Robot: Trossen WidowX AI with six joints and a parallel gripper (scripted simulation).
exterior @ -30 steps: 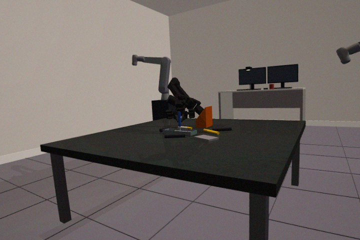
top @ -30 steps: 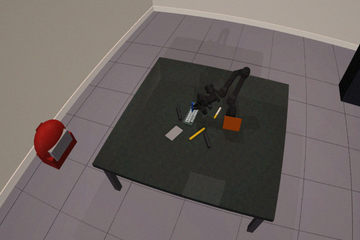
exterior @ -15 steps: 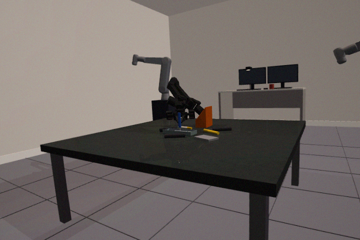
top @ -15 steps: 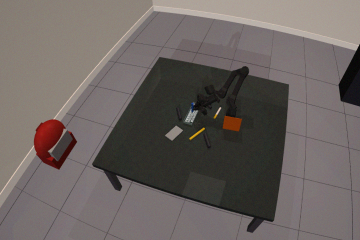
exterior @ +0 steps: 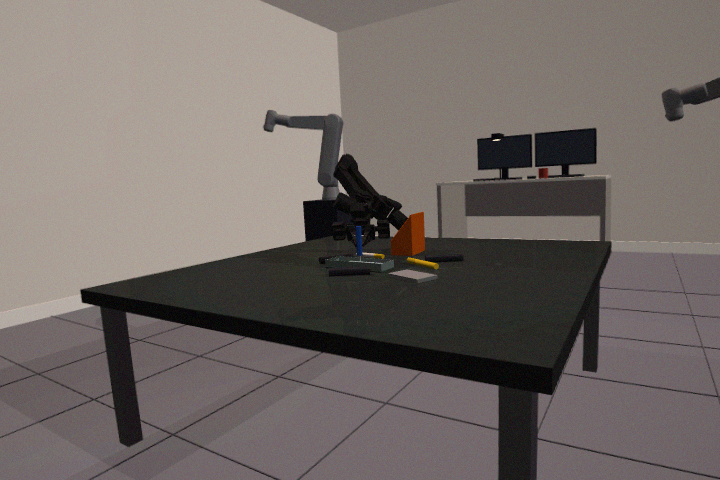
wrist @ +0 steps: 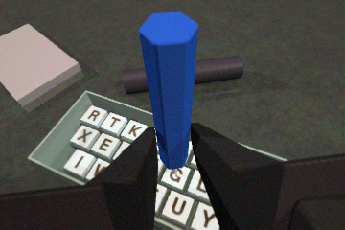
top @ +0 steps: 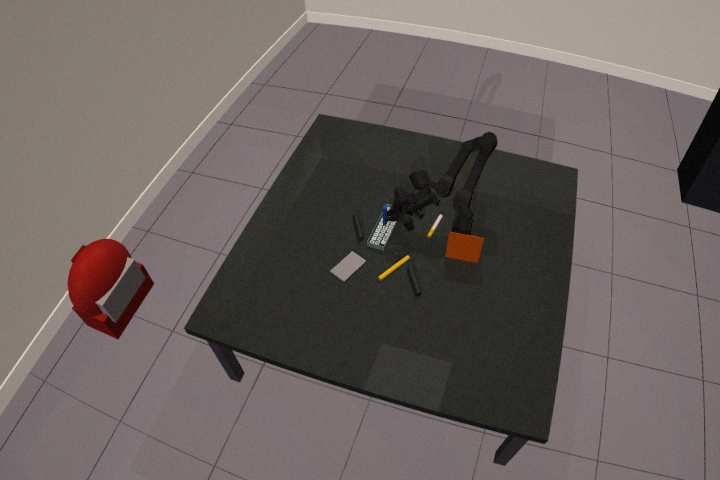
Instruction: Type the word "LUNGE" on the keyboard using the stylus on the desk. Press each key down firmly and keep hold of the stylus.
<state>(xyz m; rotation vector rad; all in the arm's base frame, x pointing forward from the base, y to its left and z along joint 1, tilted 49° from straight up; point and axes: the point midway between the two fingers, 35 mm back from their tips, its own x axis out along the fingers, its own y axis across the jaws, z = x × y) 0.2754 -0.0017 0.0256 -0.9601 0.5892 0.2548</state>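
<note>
The L key lies 60 mm below my gripper tip and 20 mm to the right of it. Also, from my gripper tip: blue stylus (20 mm below); white marker (180 mm behind, 70 mm to the right, 60 mm below); yellow marker (170 mm to the left, 90 mm behind, 60 mm below).
</note>
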